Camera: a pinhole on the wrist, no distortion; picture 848 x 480 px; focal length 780.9 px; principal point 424.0 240.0 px. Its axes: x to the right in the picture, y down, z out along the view. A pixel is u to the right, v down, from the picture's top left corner.
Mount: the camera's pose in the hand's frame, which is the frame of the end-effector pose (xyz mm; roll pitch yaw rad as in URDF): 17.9 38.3 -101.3 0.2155 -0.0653 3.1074
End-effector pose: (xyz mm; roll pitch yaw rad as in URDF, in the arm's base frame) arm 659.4 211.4 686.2 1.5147 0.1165 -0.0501
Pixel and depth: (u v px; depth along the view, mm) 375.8 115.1 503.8
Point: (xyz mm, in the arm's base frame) 755.3 -151.4 917.5
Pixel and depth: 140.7 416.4 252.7
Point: 781.9 55.9 712.6
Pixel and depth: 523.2 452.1 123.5
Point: 672.3 185.3 718.4
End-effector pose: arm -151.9 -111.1 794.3 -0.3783 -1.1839 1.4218
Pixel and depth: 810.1 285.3 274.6
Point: -319.7 -249.3 754.0
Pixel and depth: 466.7 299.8 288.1
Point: -309.9 -213.1 868.9
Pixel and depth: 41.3 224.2 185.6
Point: -248.8 -86.5 921.8
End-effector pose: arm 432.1 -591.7 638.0 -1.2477 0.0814 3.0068
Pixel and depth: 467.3 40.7 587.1
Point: 345.4 -1101.4 482.2
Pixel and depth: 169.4 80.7 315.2
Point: 267.0 -799.5 529.7
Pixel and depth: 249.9 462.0 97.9
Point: 387.8 -594.4 604.5
